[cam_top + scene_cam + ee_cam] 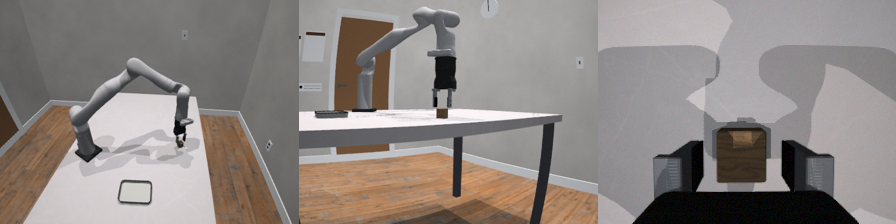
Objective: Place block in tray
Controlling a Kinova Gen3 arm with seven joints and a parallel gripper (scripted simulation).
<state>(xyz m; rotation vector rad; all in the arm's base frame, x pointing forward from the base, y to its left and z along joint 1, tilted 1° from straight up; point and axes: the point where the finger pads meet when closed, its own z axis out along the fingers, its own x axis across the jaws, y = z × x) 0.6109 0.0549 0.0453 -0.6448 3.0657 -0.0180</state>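
Right now my hand is 4 cm above the brown wooden block. Round my hand: white tray: 34 cm to the right, 28 cm behind, 4 cm below.
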